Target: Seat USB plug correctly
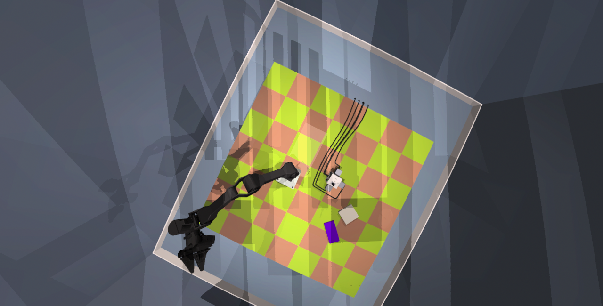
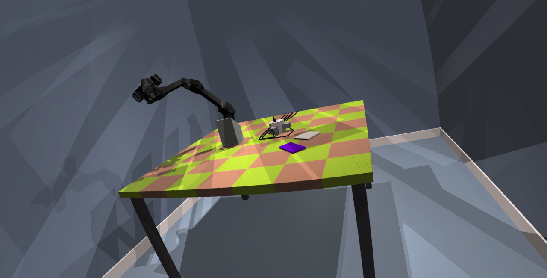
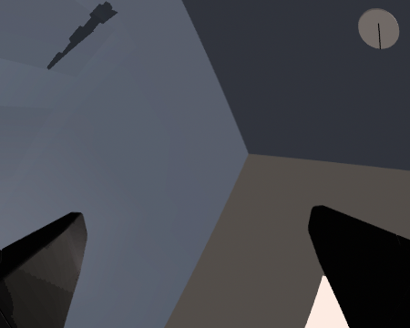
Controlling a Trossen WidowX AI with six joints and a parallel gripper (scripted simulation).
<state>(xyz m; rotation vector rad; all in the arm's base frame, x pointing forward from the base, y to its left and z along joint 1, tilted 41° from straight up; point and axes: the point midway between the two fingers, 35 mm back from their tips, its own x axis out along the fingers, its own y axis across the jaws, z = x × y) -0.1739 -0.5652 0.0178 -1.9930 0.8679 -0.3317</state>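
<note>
Now: gripper tip 440 mm short of the black USB plug, 510 mm to the right of it and 430 mm above it. Also, from my gripper tip: white flat plate: 670 mm ahead, 360 mm to the left, 520 mm below; purple flat block: 630 mm ahead, 190 mm to the left, 520 mm below.
</note>
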